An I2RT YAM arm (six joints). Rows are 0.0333 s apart.
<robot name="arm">
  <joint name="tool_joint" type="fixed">
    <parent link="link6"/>
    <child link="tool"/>
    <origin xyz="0 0 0" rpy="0 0 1.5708"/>
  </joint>
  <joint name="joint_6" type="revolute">
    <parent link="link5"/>
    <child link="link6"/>
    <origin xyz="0.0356 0 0.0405" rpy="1.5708 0 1.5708"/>
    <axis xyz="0 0 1"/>
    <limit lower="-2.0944" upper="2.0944"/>
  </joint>
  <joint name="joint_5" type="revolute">
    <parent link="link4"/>
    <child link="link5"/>
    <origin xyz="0.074 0.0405 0.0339" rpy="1.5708 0 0"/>
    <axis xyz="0 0 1"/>
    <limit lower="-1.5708" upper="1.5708"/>
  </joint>
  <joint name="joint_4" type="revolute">
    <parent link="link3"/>
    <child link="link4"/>
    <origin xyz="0.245 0.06 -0.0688" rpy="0 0 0"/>
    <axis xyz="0 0 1"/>
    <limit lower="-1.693" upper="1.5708"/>
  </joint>
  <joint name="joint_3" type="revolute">
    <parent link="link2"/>
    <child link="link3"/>
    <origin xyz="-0.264 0 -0.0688" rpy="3.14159 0 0"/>
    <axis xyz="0 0 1"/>
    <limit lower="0" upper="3.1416"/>
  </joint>
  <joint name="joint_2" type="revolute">
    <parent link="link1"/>
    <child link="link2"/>
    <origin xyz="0.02 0.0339 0.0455" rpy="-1.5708 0 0"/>
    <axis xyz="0 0 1"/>
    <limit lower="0" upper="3.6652"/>
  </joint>
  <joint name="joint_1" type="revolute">
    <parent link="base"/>
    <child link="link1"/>
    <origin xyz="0 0 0.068" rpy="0 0 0"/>
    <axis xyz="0 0 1"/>
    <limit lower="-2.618" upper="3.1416"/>
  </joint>
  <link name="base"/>
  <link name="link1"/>
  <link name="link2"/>
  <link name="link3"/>
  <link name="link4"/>
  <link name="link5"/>
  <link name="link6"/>
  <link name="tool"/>
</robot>
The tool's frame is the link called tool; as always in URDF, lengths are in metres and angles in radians.
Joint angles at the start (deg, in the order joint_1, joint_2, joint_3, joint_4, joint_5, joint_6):
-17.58, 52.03, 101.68, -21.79, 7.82, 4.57
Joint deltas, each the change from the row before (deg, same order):
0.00, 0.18, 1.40, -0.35, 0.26, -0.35
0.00, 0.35, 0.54, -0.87, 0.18, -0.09
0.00, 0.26, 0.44, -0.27, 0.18, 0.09
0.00, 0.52, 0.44, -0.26, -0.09, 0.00
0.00, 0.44, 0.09, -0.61, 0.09, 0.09
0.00, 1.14, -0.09, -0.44, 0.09, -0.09
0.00, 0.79, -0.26, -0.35, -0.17, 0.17
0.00, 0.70, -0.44, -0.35, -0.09, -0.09
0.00, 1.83, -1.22, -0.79, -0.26, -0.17
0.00, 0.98, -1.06, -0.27, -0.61, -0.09
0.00, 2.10, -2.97, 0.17, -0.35, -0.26
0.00, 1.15, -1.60, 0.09, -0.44, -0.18
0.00, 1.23, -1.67, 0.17, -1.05, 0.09
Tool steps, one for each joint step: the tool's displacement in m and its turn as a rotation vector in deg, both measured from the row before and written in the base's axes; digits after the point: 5 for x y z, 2 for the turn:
-0.00480, 0.00135, 0.00431, -0.42, -0.73, -0.39
0.00104, -0.00044, 0.00019, 0.22, 0.66, -0.20
0.00025, -0.00020, 0.00090, 0.18, 0.02, -0.12
0.00244, -0.00072, 0.00072, 0.06, 0.34, 0.08
0.00366, -0.00122, -0.00109, 0.40, 0.87, -0.04
0.01000, -0.00323, -0.00218, 0.47, 1.62, -0.12
0.00786, -0.00238, -0.00247, 0.49, 1.29, 0.22
0.00784, -0.00243, -0.00319, 0.34, 1.47, 0.05
0.02028, -0.00626, -0.00910, 0.93, 3.76, 0.19
0.01226, -0.00349, -0.00673, 0.45, 2.29, 0.56
0.02728, -0.00842, -0.01755, 1.17, 4.80, 0.28
0.01418, -0.00421, -0.01034, 0.57, 2.63, 0.40
0.01456, -0.00393, -0.01134, 0.78, 2.61, 1.05

